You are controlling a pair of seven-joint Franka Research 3 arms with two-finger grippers.
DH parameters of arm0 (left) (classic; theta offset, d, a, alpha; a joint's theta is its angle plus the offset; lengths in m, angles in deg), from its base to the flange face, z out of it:
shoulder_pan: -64.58 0.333 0 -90
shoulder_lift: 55.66 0 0 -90
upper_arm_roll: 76.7 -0.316 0.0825 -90
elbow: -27.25 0 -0.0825 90
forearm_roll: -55.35 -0.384 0 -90
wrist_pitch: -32.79 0 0.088 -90
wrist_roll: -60.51 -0.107 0 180
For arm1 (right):
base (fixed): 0 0 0 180
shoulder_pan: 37.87 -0.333 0 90
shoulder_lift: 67.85 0 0 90
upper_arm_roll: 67.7 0.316 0.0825 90
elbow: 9.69 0 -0.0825 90
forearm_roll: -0.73 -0.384 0 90
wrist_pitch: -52.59 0 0.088 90
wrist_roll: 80.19 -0.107 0 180
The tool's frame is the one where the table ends.
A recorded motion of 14 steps. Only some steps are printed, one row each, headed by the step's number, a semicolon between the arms.
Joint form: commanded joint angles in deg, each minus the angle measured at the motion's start. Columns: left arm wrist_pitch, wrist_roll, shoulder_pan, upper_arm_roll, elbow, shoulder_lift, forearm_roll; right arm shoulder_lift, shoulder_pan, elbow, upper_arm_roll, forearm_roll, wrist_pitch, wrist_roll.
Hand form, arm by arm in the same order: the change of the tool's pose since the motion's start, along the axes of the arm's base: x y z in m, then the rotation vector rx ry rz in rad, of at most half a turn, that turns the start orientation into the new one. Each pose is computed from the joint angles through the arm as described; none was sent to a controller.
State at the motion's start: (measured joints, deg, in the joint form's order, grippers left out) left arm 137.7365 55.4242 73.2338 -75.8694 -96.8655 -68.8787 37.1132; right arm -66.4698 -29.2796 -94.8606 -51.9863 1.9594 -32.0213 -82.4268
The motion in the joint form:
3: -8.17 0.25 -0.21 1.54 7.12 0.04 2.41; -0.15 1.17 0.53 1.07 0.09 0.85 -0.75
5: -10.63 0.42 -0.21 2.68 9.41 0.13 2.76; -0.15 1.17 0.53 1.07 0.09 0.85 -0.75
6: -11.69 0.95 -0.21 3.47 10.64 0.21 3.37; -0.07 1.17 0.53 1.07 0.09 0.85 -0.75
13: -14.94 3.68 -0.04 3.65 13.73 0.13 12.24; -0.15 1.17 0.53 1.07 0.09 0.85 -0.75
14: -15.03 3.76 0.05 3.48 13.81 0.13 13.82; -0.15 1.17 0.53 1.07 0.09 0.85 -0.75
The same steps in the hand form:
3: 0.0044 -0.0142 0.0467 -0.0223 0.0087 0.0267; -0.0023 -0.0014 0.0045 -0.0026 0.0024 -0.0152
5: 0.0059 -0.0239 0.0614 -0.0211 0.0111 0.0229; -0.0023 -0.0014 0.0045 -0.0026 0.0024 -0.0152
6: 0.0072 -0.0316 0.0692 -0.0261 0.0060 0.0249; -0.0019 -0.0015 0.0037 -0.0024 0.0038 -0.0152
13: 0.0060 -0.0472 0.0877 -0.1701 -0.0133 0.1047; -0.0023 -0.0014 0.0045 -0.0026 0.0024 -0.0152
14: 0.0059 -0.0479 0.0880 -0.1978 -0.0149 0.1142; -0.0023 -0.0014 0.0045 -0.0026 0.0024 -0.0152

